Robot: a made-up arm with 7 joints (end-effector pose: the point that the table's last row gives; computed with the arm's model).
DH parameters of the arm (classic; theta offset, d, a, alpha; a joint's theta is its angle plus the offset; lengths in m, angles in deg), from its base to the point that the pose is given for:
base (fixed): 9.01 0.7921 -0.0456 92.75
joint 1: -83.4 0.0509 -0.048 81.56
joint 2: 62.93 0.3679 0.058 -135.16
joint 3: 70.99 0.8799 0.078 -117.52
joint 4: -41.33 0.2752 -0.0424 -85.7
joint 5: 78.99 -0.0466 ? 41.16
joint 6: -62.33 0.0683 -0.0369 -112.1
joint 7: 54.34 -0.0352 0.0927 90
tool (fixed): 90 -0.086 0 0
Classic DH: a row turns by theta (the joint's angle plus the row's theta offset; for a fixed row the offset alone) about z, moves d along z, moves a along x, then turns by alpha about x.
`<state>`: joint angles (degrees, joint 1 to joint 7).
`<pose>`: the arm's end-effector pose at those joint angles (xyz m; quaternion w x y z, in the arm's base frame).
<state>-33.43 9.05 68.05 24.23 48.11 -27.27 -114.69</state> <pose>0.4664 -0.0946 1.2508 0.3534 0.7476 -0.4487 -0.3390</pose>
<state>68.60 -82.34 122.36 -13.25 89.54 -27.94 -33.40</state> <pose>0.3681 -0.5648 0.7730 0.7001 -0.3487 -0.1018 0.6147</pose>
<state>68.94 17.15 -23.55 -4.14 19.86 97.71 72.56</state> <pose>-0.4258 -0.0852 1.3238 0.0543 0.7650 0.3917 -0.5084</pose>
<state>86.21 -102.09 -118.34 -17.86 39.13 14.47 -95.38</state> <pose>0.4270 -0.3342 1.0897 0.3042 -0.2309 0.9162 0.1210</pose>
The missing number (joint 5, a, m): 0.1278
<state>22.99 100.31 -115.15 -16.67 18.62 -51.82 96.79</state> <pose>-0.3055 0.3504 1.1298 0.6479 0.4818 0.5229 0.2732</pose>
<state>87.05 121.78 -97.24 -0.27 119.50 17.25 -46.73</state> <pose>-0.1804 0.3097 1.0697 0.0465 -0.6995 0.7050 -0.1071</pose>
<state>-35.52 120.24 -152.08 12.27 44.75 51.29 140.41</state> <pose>-0.0561 0.5373 1.0498 0.5964 -0.4851 0.4373 -0.4666</pose>
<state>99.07 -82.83 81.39 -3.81 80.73 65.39 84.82</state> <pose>0.0767 -0.6848 0.9747 0.6910 -0.0742 0.7187 0.0239</pose>
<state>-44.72 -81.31 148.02 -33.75 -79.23 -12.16 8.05</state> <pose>-0.0195 -0.6237 0.4316 0.3244 0.8265 -0.1673 -0.4286</pose>
